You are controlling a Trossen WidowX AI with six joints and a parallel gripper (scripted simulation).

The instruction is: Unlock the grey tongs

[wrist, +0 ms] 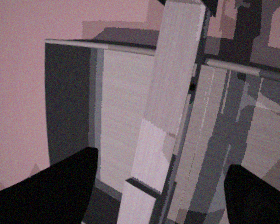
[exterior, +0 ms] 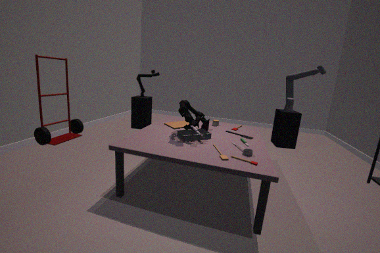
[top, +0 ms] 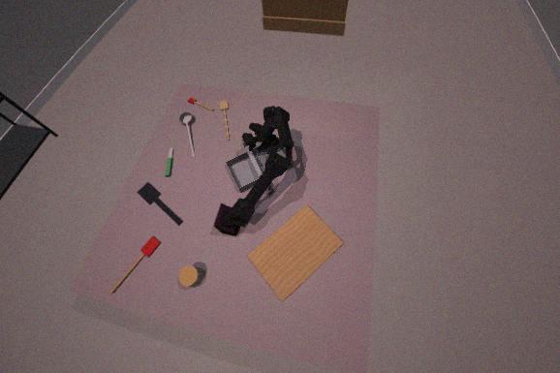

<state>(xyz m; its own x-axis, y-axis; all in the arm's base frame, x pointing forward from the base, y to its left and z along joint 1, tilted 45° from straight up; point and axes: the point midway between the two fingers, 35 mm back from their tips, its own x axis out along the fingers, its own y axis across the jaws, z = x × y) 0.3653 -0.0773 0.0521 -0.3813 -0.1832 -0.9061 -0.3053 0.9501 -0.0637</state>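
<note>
The wooden board lies 45 cm behind my gripper tip, 23 cm to the right of it and 9 cm below it. Also, from my gripper tip: roasting tin 7 cm below, 4 cm behind, 2 cm to the right; green-handled tool 48 cm to the left, 9 cm below, 2 cm behind; black spatula 48 cm to the left, 26 cm behind, 9 cm below.
</note>
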